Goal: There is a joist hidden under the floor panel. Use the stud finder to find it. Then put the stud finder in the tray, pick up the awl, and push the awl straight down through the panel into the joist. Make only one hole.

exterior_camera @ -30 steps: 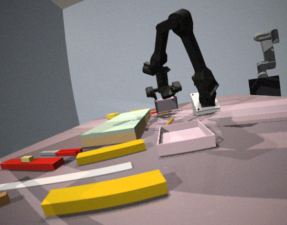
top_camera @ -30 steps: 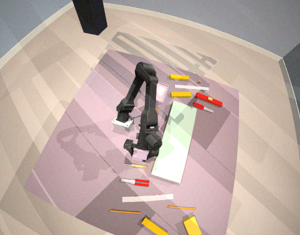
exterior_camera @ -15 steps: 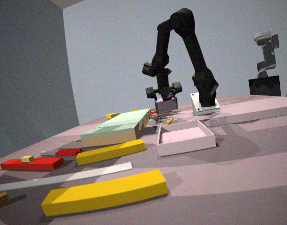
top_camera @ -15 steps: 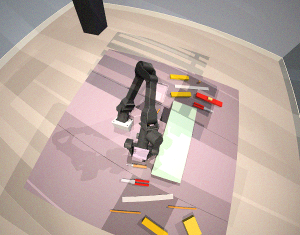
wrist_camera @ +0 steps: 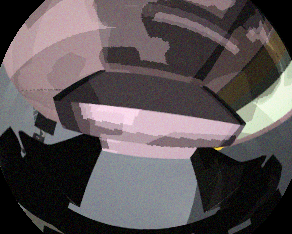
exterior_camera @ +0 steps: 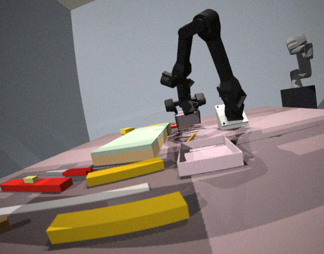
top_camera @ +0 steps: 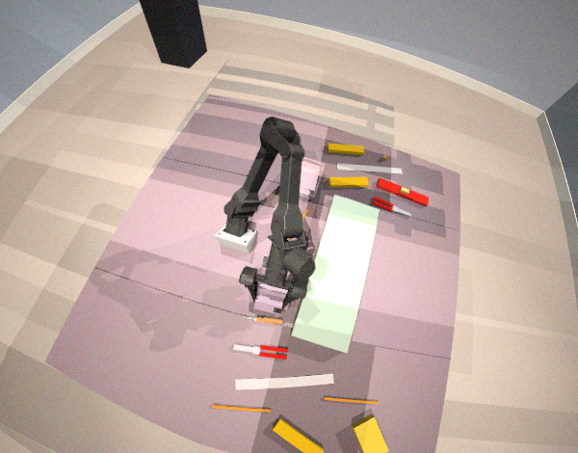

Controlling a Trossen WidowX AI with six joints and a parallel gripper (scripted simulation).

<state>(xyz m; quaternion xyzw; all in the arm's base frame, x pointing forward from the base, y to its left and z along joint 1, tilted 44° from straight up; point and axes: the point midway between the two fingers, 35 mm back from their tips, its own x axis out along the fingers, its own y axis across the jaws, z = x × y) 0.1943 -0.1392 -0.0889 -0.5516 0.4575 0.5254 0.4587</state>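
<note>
The stud finder is 1 cm ahead of my gripper tip and 1 cm below it. The rest, counted from my gripper tip: red level (36 cm ahead, 61 cm to the left, 6 cm below); then tray (5 cm behind, 51 cm to the left, 6 cm below); then awl (1 cm behind, 5 cm to the right, 6 cm below).
</note>
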